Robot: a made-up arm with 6 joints. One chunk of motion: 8 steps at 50 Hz.
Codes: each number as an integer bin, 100 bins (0 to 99) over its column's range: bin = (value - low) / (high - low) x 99, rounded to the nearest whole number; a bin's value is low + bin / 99 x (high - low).
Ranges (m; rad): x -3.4..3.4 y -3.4..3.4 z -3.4..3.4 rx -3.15..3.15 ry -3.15..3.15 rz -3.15..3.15
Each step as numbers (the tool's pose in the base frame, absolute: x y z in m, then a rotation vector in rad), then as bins.
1 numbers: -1.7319 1.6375 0.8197 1.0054 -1.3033 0.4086
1 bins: 24 73 61 65 29 56
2 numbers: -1.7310 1.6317 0.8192 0.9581 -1.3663 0.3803
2 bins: 24 73 61 65 28 55
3 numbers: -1.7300 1.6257 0.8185 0.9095 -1.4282 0.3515
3 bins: 24 73 61 64 27 55
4 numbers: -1.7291 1.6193 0.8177 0.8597 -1.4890 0.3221
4 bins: 24 73 61 63 26 55
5 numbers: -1.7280 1.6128 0.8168 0.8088 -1.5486 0.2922
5 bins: 24 73 61 62 25 54
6 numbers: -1.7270 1.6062 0.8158 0.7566 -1.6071 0.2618
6 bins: 24 73 61 61 24 54
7 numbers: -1.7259 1.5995 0.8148 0.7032 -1.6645 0.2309
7 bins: 24 73 61 61 23 53
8 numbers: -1.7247 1.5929 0.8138 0.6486 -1.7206 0.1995
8 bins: 24 73 61 60 22 53
